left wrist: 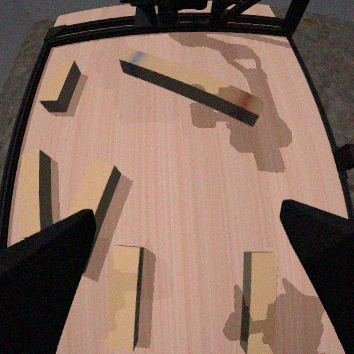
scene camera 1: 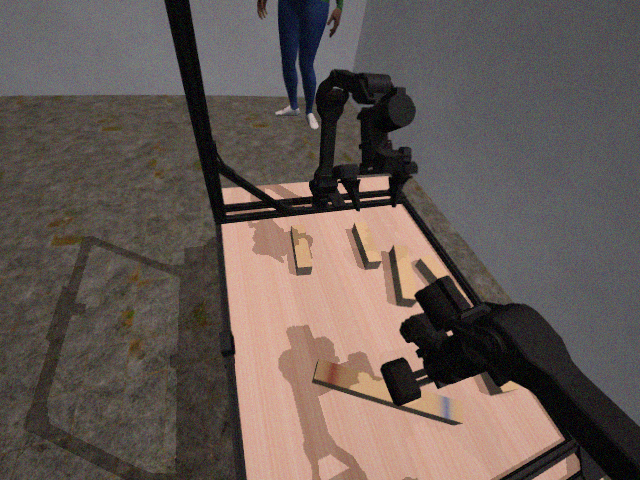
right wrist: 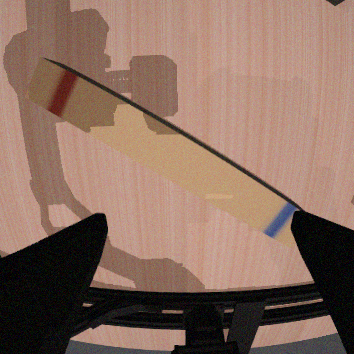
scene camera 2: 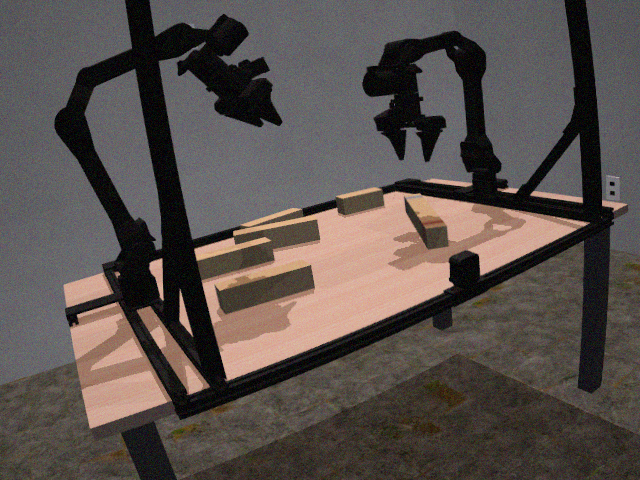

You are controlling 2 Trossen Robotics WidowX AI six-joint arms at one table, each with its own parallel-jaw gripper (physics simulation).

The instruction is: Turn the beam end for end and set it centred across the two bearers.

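Frame: origin at the left arm's base, x back, y right, z up, level; centimetres.
Seen in the pictures: left gripper, fingertip midpoint: point(left wrist: 188, 214) point(scene camera 1: 376, 209) point(scene camera 2: 271, 124); right gripper, fingertip midpoint: point(left wrist: 183, 30) point(scene camera 1: 414, 378) point(right wrist: 201, 222) point(scene camera 2: 414, 160); left arm's base, link origin: point(scene camera 1: 319, 202) point(scene camera 2: 141, 302); right arm's base, link origin: point(left wrist: 167, 19) point(right wrist: 202, 315) point(scene camera 2: 485, 193).
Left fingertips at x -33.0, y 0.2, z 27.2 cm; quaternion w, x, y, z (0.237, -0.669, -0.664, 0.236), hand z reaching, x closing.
Note:
Offsets run from my left fingertips to a thing's middle.
The long wooden beam @(dx -32.4, dy +3.4, dz -26.9 cm) point(scene camera 1: 359, 382) point(scene camera 2: 423, 219) point(left wrist: 195, 81) point(right wrist: 170, 150) lies aslant on the table, with a red band near one end and a blue band near the other. Two roughly parallel blocks look like the bearers: one @(dx +12.2, dy +12.4, dz -26.9 cm) point(scene camera 1: 302, 255) point(scene camera 2: 263, 290) point(left wrist: 262, 280) and another @(dx +9.8, dy -9.8, dz -26.9 cm) point(scene camera 1: 368, 248) point(scene camera 2: 232, 260) point(left wrist: 122, 295), apart from the beam. My left gripper point(scene camera 1: 376, 206) point(scene camera 2: 270, 124) point(left wrist: 188, 214) is open and empty, high above the table. My right gripper point(scene camera 2: 414, 159) point(right wrist: 201, 222) is open and empty above the beam; its finger overlaps the blue end in the right wrist view.
Three more blocks lie along the far side in scene camera 2: one @(dx -3.9, dy -16.6, dz -26.6 cm) point(scene camera 1: 405, 279) point(scene camera 2: 279, 232) point(left wrist: 95, 185), a second @(dx -8.4, dy -28.1, dz -26.9 cm) point(scene camera 2: 271, 218) point(left wrist: 30, 190) beside it, and a short one @(dx -35.1, dy -27.0, dz -26.8 cm) point(scene camera 2: 360, 201) point(left wrist: 57, 82) nearer the beam. Black rails edge the table, with a small black box point(scene camera 2: 464, 268) on one.

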